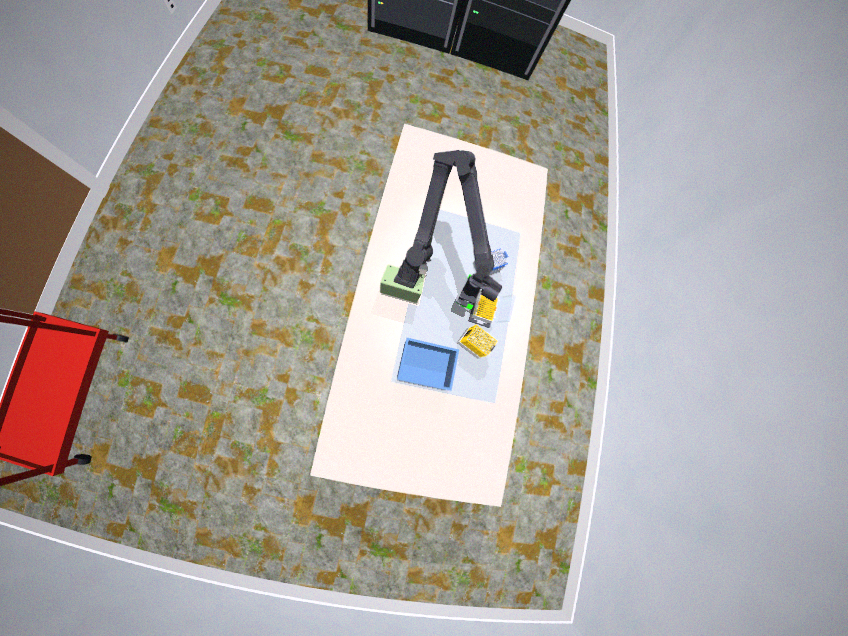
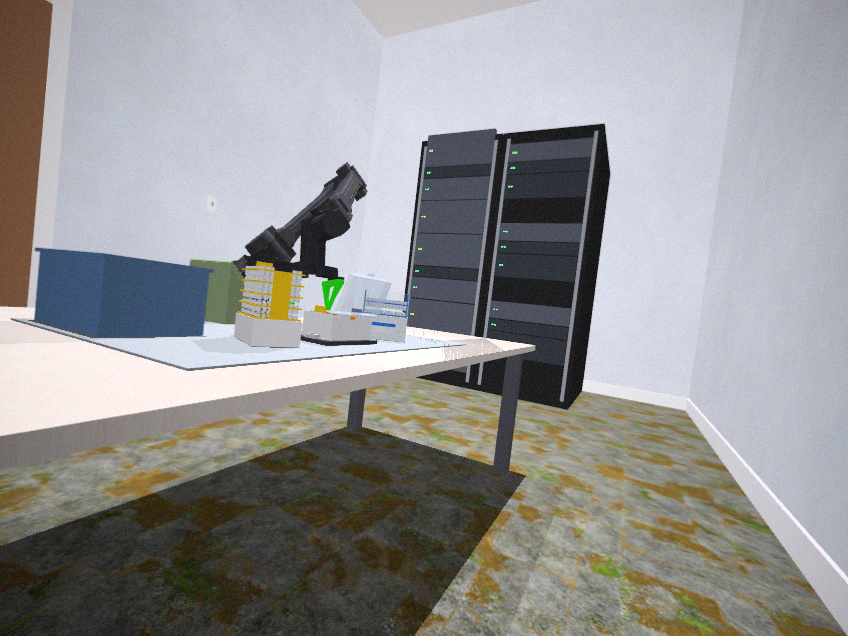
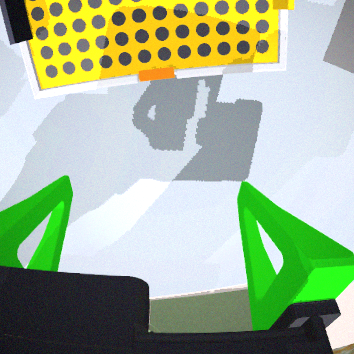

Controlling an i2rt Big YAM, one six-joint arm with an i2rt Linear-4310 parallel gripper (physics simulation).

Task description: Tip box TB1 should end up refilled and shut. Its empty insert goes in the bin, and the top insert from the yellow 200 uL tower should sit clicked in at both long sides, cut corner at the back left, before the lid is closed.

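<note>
Tip box TB1 (image 1: 480,322) (image 2: 334,327) (image 3: 90,87) is white, with an orange front tab. Its lid (image 2: 367,293) stands open at the back. Its yellow insert (image 1: 485,308) (image 3: 160,34) is in the box and shows empty dark holes. The yellow tower (image 1: 478,340) (image 2: 282,294) of stacked inserts stands beside it on a white base. The blue bin (image 1: 427,366) (image 2: 154,297) stands on the mat; its visible interior is empty. My gripper (image 1: 467,293) (image 2: 311,307) (image 3: 154,186) is open and empty, with green fingers, on the orange-tab side of TB1, apart from it.
A rack with blue edges (image 1: 500,259) (image 2: 387,309) stands on the other side of TB1 from the yellow tower. The green block (image 1: 402,286) (image 2: 215,290) is at the arm's base. The pale mat (image 1: 472,383) lies on the table (image 1: 410,444).
</note>
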